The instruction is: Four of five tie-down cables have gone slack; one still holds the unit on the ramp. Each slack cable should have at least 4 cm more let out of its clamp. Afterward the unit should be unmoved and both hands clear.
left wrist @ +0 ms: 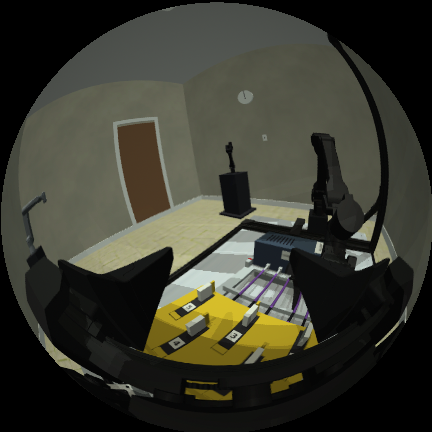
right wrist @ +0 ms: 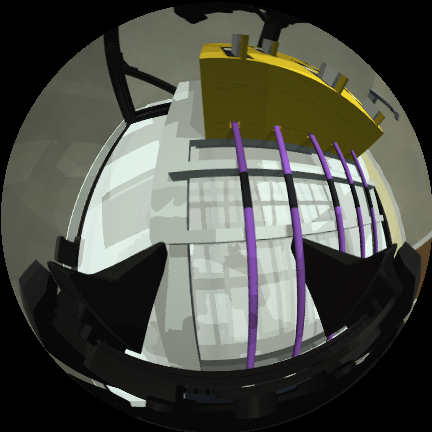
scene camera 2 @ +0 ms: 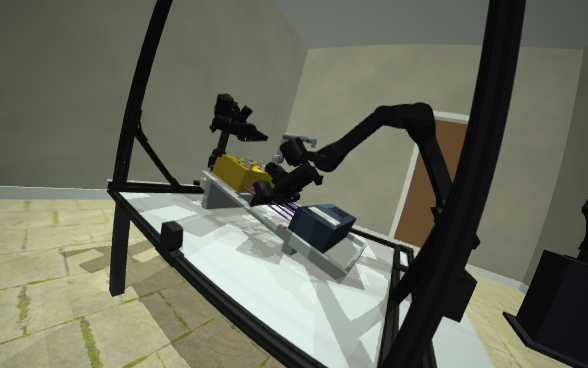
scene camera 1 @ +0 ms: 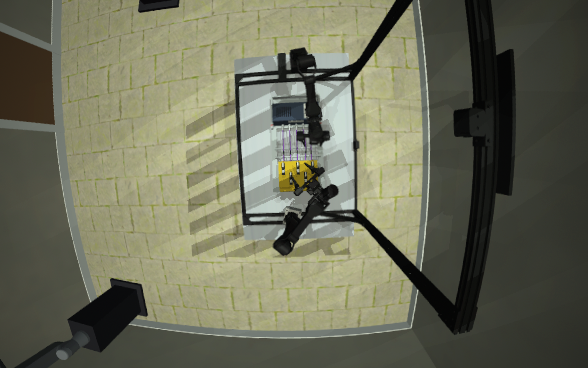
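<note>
The dark blue unit (scene camera 1: 288, 113) (scene camera 2: 324, 231) (left wrist: 280, 248) rests on the grey ramp (scene camera 2: 317, 261) (right wrist: 175, 290). Several purple cables run from it to the yellow clamp block (scene camera 1: 286, 186) (scene camera 2: 231, 172) (right wrist: 260, 95); white levers stand on the block, by labels 3, 4 and 5 in the left wrist view. My left gripper (scene camera 2: 257, 137) (left wrist: 233, 254) is open, above the block. My right gripper (scene camera 1: 312, 141) (right wrist: 231, 246) is open over the cables. In its wrist view, one cable (right wrist: 251, 270) passes between the fingers and a second cable (right wrist: 299, 280) passes by the right-hand fingertip, contact unclear. Which cables are slack is unclear.
A black frame (scene camera 2: 220, 306) borders the white table (scene camera 2: 235, 287). Its uprights rise beside the arms. The ramp's crossbars lie under the cables. A dark pedestal (left wrist: 235, 195) stands beyond the table in the left wrist view.
</note>
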